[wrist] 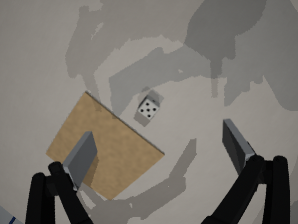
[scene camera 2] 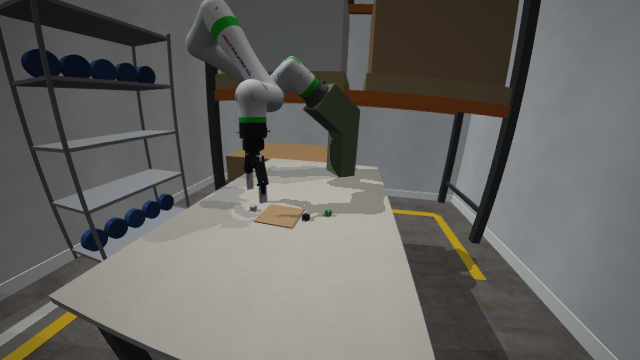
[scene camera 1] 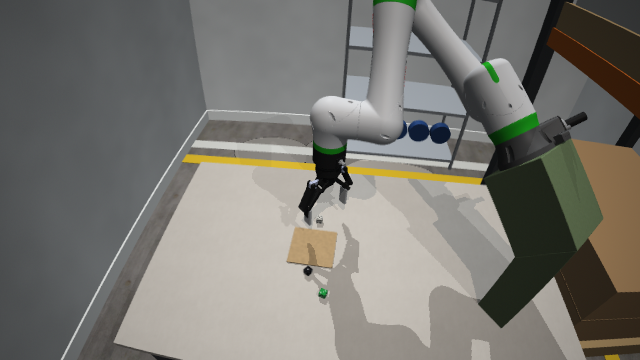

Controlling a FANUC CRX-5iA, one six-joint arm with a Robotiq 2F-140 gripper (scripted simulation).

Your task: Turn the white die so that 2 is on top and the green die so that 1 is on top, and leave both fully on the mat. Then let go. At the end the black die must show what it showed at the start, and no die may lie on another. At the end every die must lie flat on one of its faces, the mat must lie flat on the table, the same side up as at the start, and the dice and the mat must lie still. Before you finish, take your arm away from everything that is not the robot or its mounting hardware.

gripper: wrist; scene camera 2 256,195; scene camera 1
mat: wrist 123,155; scene camera 2; scene camera 1
same spot on gripper: (wrist: 255,170) = (scene camera 1: 342,181)
same spot on mat: (scene camera 1: 312,247) = (scene camera 2: 281,214)
